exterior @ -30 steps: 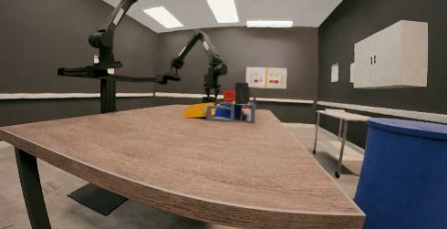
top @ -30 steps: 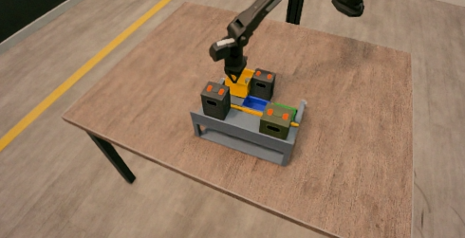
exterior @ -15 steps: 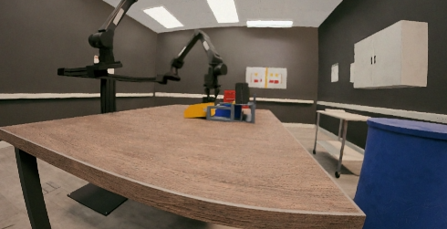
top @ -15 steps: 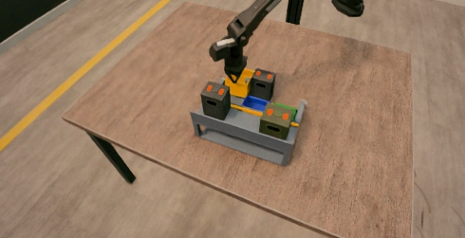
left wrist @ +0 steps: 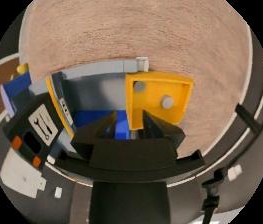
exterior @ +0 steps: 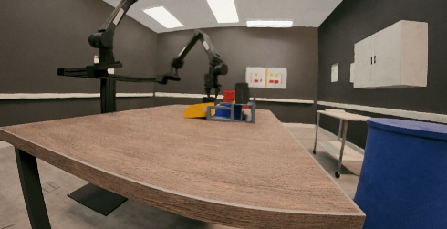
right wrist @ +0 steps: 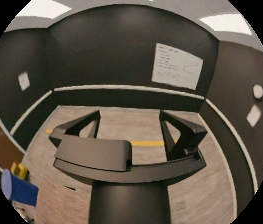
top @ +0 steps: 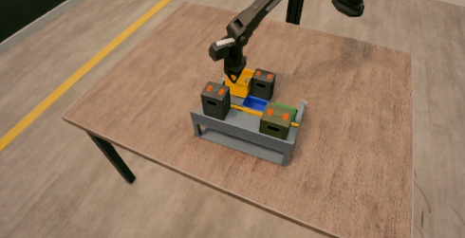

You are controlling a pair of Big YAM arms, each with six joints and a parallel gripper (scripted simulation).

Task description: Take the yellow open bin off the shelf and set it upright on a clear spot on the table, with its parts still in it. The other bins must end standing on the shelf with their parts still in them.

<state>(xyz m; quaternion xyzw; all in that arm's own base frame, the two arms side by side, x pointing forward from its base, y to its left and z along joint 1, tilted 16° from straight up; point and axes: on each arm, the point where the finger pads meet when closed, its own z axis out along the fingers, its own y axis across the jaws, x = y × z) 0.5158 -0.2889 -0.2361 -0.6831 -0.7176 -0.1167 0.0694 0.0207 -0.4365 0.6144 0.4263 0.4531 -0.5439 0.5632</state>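
The yellow open bin is 80 mm behind my left hand, 10 mm to the right of it and 70 mm below it. Also, from my left hand: grey shelf 100 mm ahead, 120 mm to the left, 50 mm below; then dark lidded bin 60 mm behind, 100 mm to the left, 50 mm below.
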